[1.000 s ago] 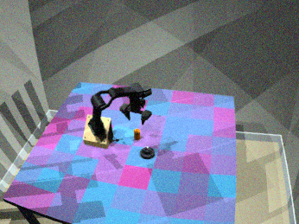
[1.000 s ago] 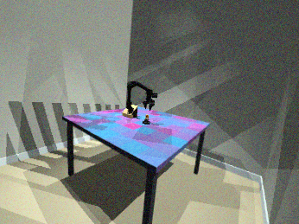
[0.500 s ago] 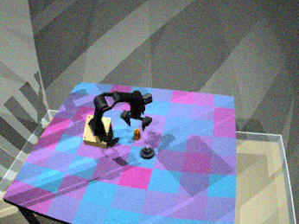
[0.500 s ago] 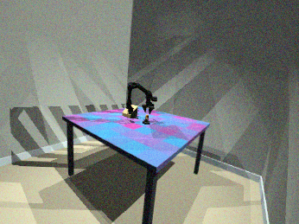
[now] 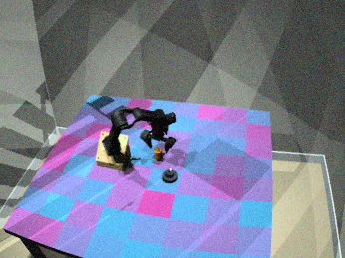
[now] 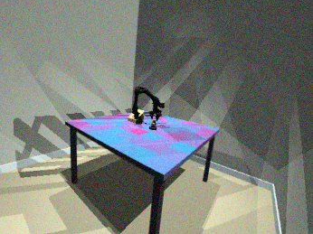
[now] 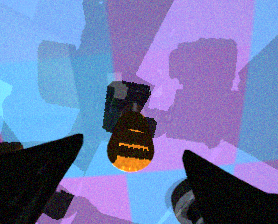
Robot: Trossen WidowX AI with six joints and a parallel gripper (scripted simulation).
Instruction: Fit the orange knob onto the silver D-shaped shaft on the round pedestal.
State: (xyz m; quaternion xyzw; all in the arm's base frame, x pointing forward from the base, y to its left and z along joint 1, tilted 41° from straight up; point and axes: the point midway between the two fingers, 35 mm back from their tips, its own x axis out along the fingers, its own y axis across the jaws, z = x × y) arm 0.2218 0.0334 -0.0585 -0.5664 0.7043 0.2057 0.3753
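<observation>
Right now the orange knob is 1 cm below my gripper tip. Round my gripper tip: round pedestal 13 cm to the right, 8 cm ahead, 2 cm below.
</observation>
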